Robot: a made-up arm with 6 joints.
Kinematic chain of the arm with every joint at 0, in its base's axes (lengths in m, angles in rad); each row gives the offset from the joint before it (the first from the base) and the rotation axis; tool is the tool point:
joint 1: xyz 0 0 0.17 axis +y
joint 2: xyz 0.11 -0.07 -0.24 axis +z
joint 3: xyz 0.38 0 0.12 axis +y
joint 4: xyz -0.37 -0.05 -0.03 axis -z
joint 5: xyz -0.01 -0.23 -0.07 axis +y
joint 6: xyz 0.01 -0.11 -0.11 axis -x
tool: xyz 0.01 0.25 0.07
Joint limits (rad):
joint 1: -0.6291..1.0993
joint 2: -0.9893..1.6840
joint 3: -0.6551..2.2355
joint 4: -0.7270..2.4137
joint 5: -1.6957..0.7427
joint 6: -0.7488..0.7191
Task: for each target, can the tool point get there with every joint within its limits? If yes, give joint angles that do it. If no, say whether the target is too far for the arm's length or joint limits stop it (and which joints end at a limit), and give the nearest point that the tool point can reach.
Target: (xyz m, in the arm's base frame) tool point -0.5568 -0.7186 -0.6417
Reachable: no: joint limits stop it (at a limit: joint 3, joint 6) | nearest point -0.3555 -0.3900 -0.3483 | short by 0.484 m
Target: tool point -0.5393 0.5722 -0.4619
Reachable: no: joint limits stop it (at a limit: joint 2, joint 3, joint 4, joint 6) | nearest point -0.3905 0.2753 -0.2875 | short by 0.375 m
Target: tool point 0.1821 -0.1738 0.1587
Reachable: yes | joints 0.5329 0.7773 0.7376 0.8535 0.4784 -0.0705
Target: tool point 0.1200 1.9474 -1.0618
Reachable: no: too far | nearest point 0.4349 0.5765 -0.1065 | short by 1.700 m
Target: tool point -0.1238 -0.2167 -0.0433
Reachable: yes | joints 0.6673 -0.1305 -0.1492 0.4340 -0.8503 -0.3472
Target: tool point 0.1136 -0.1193 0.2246
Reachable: yes | joints 0.5182 0.2375 0.6589 1.7162 -0.6044 -0.1798
